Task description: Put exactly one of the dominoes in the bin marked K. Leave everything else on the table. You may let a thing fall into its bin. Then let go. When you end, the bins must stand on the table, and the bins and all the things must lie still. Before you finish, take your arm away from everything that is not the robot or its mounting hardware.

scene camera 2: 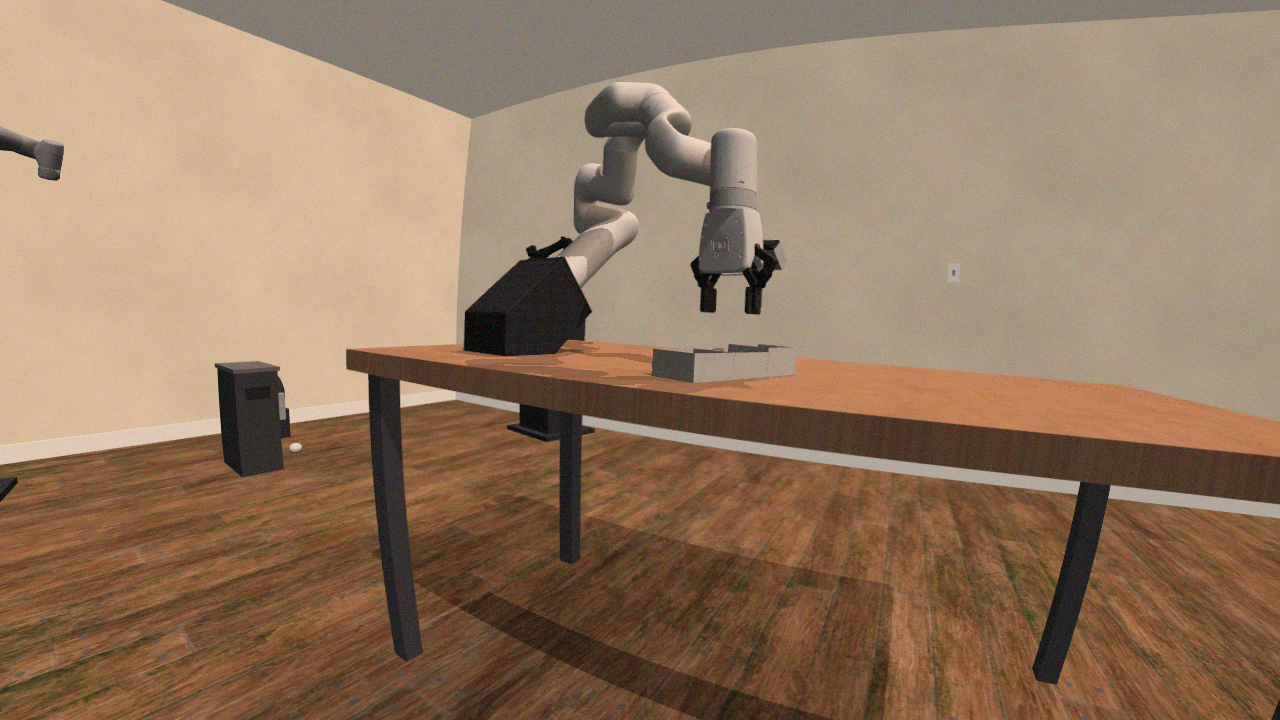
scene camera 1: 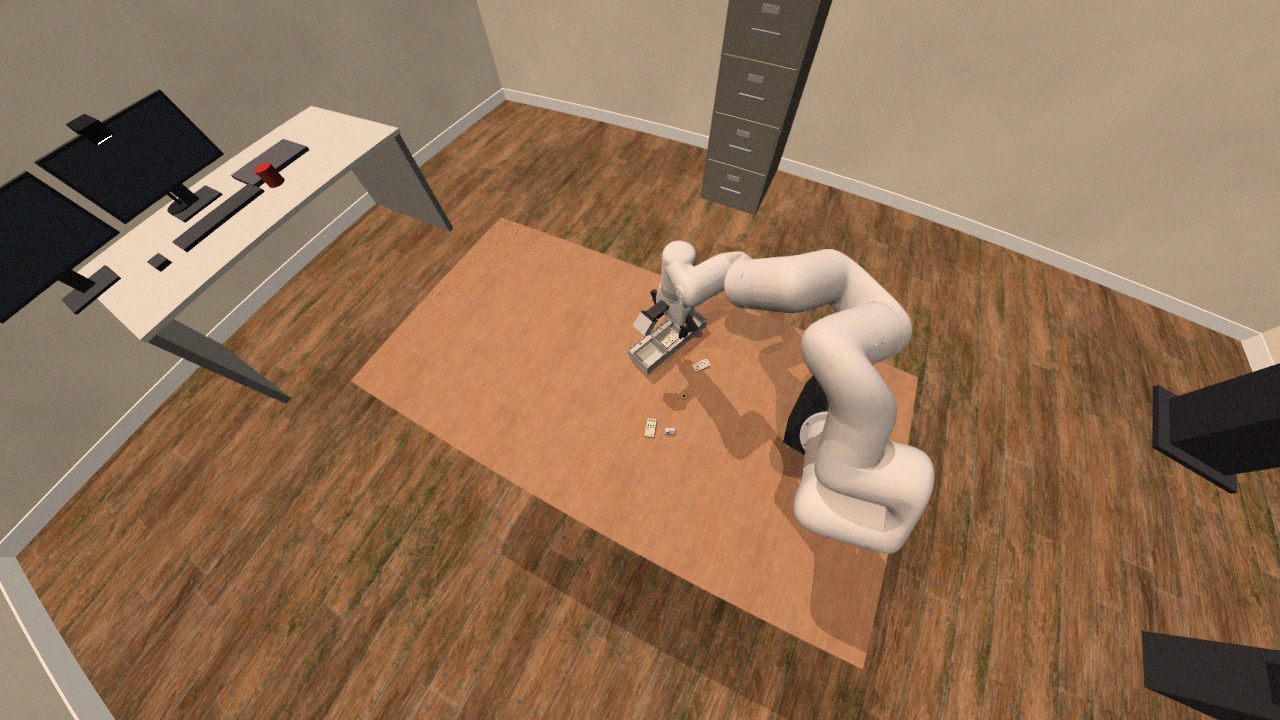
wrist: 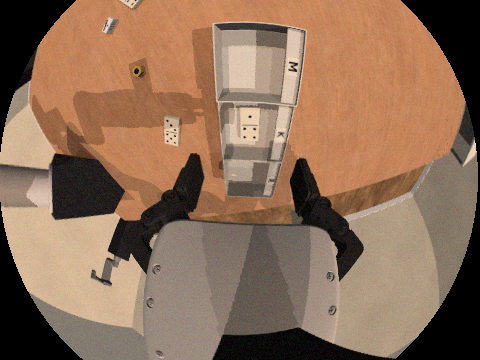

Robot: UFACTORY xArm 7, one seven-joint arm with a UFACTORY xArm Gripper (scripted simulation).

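Labels:
The gripper appears in scene camera 1 (671, 325), and it can be seen in scene camera 2 and the wrist view as well. On the gripper, (wrist: 176, 203) and (scene camera 2: 715, 283) are the same spot.

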